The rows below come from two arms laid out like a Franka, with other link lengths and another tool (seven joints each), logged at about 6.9 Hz.
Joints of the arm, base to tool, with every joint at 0 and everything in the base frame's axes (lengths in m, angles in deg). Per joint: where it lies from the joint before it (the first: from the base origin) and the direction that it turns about. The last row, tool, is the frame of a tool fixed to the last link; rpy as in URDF.
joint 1: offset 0 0 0.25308 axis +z
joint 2: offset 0 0 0 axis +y
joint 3: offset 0 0 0.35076 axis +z
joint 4: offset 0.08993 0 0 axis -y
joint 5: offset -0.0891 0 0.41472 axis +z
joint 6: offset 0 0 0 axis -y
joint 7: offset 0.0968 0 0 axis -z
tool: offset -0.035 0.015 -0.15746 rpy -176.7 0 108
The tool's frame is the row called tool.
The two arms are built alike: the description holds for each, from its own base.
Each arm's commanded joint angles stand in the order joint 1, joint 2, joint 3, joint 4, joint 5, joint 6, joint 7.
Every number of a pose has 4 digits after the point. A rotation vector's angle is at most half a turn.
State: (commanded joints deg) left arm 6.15 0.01 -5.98 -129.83 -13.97 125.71 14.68; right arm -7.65 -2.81 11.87 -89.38 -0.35 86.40 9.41
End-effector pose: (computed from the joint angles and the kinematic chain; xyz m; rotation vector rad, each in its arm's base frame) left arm 0.5188 0.0028 0.2424 1.9406 2.3870 -0.3614; right arm 0.5427 0.0626 0.5630 -1.9428 -2.4315 0.0928
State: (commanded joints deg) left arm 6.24 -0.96 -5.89 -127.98 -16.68 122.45 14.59; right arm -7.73 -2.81 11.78 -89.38 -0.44 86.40 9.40
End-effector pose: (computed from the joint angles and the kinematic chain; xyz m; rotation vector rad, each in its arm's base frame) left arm 0.5212 -0.0023 0.2623 1.8954 2.3808 -0.4160; right arm 0.5429 0.0607 0.5630 -1.9469 -2.4293 0.0944
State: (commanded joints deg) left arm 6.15 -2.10 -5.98 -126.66 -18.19 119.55 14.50; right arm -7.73 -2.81 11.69 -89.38 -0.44 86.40 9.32
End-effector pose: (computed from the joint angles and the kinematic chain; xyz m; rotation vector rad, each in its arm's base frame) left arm 0.5206 -0.0089 0.2805 1.8831 2.3669 -0.4529; right arm 0.5430 0.0598 0.5630 -1.9471 -2.4291 0.0943
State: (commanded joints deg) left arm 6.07 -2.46 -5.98 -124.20 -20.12 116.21 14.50; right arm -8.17 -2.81 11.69 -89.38 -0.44 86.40 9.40
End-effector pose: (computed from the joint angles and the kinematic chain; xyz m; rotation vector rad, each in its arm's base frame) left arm 0.5250 -0.0159 0.3006 1.8669 2.3456 -0.5003; right arm 0.5435 0.0557 0.5630 -1.9579 -2.4200 0.0941
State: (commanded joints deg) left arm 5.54 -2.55 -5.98 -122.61 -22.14 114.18 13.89; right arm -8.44 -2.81 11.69 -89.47 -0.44 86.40 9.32
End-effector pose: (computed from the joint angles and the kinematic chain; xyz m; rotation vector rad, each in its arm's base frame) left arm 0.5275 -0.0269 0.3131 1.8427 2.3317 -0.5455; right arm 0.5436 0.0531 0.5623 -1.9611 -2.4158 0.0957
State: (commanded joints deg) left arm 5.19 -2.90 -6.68 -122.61 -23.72 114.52 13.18; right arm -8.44 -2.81 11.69 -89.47 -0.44 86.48 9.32
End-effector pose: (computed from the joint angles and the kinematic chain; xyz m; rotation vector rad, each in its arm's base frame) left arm 0.5276 -0.0399 0.3173 1.8213 2.3198 -0.5593; right arm 0.5438 0.0531 0.5624 -1.9618 -2.4166 0.0943
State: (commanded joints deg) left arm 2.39 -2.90 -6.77 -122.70 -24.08 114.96 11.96; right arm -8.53 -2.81 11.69 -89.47 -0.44 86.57 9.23
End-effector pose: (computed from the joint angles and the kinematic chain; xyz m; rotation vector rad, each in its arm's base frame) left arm 0.5253 -0.0675 0.3173 1.8517 2.2998 -0.5680; right arm 0.5441 0.0522 0.5625 -1.9625 -2.4175 0.0927
